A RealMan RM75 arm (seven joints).
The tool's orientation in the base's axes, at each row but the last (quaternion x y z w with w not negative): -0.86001 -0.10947 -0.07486 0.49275; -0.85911 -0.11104 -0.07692 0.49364; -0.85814 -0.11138 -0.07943 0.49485; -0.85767 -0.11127 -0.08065 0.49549; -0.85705 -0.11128 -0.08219 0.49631; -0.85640 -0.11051 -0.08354 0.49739; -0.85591 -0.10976 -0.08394 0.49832; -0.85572 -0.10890 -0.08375 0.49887
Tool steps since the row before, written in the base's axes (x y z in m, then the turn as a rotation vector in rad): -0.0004 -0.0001 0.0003 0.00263 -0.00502 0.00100; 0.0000 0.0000 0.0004 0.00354 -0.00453 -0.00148; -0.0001 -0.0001 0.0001 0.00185 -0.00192 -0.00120; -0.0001 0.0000 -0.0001 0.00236 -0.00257 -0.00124; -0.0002 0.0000 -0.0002 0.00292 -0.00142 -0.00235; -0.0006 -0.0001 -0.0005 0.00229 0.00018 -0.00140; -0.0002 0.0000 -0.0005 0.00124 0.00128 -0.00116; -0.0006 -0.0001 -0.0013 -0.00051 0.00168 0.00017
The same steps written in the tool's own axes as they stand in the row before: -0.0003 -0.0003 -0.0002 0.00220 0.00232 -0.00479; 0.0001 -0.0003 -0.0002 0.00253 0.00438 -0.00310; -0.0001 -0.0001 -0.0001 0.00127 0.00243 -0.00102; -0.0001 0.0001 0.0000 0.00168 0.00292 -0.00155; -0.0002 0.0001 0.0001 0.00206 0.00344 0.00002; -0.0007 0.0003 0.0001 0.00187 0.00170 0.00092; -0.0003 0.0004 0.0002 0.00103 0.00069 0.00173; -0.0009 0.0010 0.0005 -0.00028 -0.00108 0.00136
